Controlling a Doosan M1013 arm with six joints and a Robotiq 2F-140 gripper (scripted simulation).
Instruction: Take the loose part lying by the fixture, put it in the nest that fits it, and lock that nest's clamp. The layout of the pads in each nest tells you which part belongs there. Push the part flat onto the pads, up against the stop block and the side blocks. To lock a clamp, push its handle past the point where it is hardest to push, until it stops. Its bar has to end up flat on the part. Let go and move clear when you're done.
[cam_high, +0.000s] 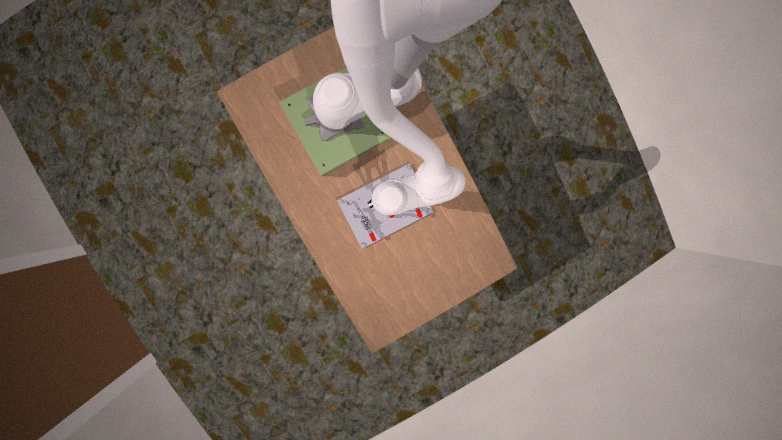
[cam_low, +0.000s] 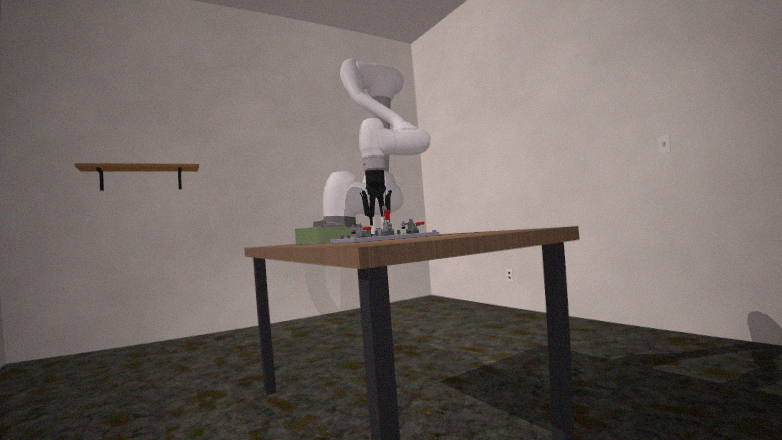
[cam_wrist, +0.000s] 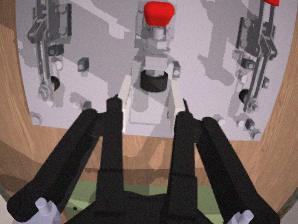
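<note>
The loose part is 3 cm below my hand. From my hand the other things lie so: grey fixture plate: 4 cm ahead, 5 cm below.
</note>
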